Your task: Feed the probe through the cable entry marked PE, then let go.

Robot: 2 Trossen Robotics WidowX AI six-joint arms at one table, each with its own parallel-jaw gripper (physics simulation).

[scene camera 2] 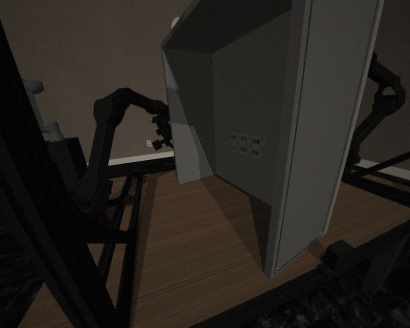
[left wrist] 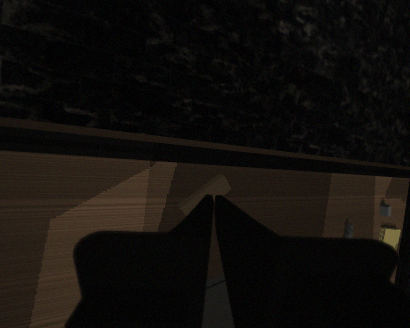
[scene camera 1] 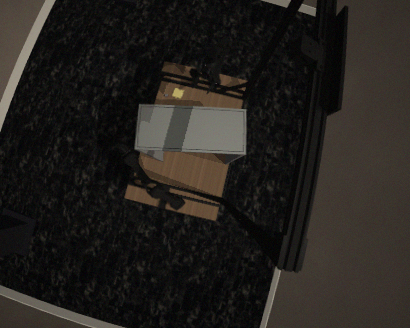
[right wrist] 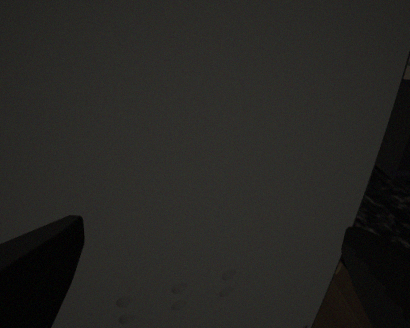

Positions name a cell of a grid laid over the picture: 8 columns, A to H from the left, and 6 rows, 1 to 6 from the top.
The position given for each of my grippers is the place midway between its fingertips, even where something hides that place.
Note:
My left gripper (left wrist: E4) is shut and holds nothing. Also in view: a tan block (left wrist: E4). My right gripper (right wrist: E5) is open, with nothing in its grasp. I also see a grey cabinet (scene camera 1: D3).
Scene camera 2 does not show the tan block, which is hidden by the grey cabinet. Scene camera 1 misses the tan block, which is hidden by the grey cabinet.

